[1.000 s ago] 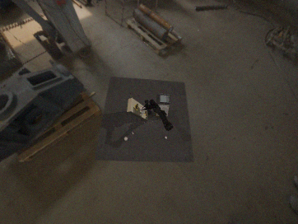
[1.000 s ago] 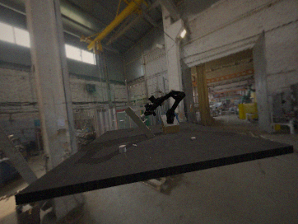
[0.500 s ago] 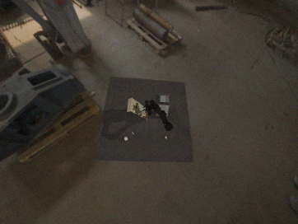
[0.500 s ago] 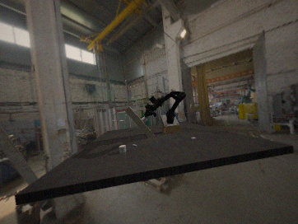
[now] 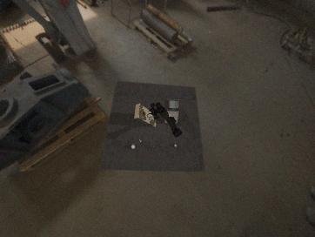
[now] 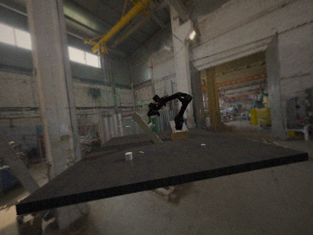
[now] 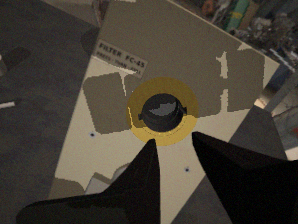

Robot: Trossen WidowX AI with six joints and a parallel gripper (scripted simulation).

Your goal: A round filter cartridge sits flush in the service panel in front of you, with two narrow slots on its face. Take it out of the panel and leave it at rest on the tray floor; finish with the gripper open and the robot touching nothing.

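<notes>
Right now the grey round filter cartridge is 100 mm below my gripper tip, 30 mm behind it and 10 mm to the right of it. From my gripper tip the other things lie so: cream service panel: 120 mm below, 20 mm ahead.
</notes>
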